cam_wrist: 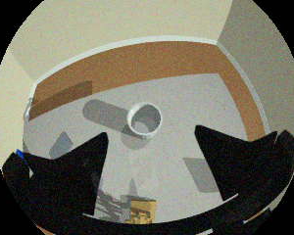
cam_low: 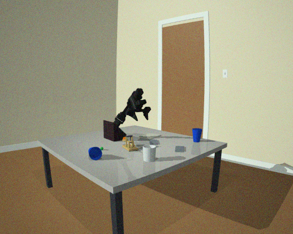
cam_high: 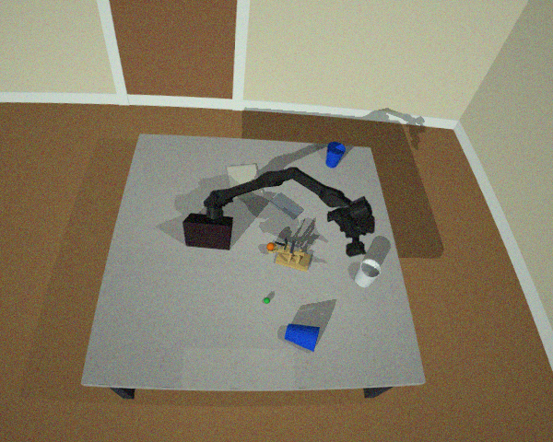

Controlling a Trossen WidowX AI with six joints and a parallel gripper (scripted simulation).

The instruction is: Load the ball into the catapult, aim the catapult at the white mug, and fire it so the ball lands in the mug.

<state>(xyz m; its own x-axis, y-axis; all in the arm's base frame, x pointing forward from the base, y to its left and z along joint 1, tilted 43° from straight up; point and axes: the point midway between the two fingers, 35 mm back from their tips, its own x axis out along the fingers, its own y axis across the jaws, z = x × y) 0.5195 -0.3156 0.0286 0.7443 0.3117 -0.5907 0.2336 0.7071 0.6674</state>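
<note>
Right now the orange ball is 33 cm behind my gripper tip, 13 cm to the left of it and 21 cm below it. Round my gripper tip: green ball 36 cm behind, 10 cm to the right, 26 cm below; then white mug 8 cm ahead, 1 cm to the right, 24 cm below; then wooden catapult 26 cm behind, 12 cm to the left, 22 cm below.
</note>
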